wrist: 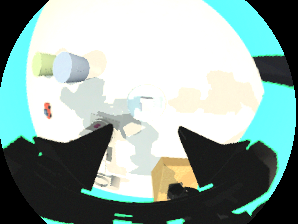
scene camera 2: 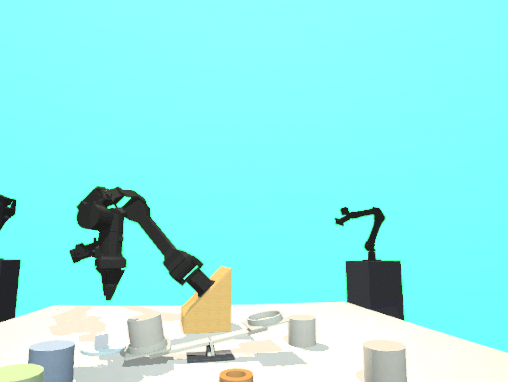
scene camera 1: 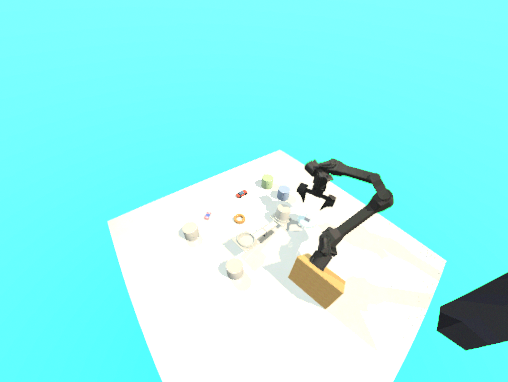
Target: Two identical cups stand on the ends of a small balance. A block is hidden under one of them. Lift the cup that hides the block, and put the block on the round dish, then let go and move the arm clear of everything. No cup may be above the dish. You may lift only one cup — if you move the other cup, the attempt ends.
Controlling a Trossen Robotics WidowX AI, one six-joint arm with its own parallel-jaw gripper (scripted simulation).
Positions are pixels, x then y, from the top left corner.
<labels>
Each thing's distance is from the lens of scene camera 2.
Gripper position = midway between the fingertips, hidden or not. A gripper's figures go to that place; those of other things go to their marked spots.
gripper (scene camera 2: 107, 298): 0.85 m
grey cup (scene camera 2: 145, 330): 0.72 m
</labels>
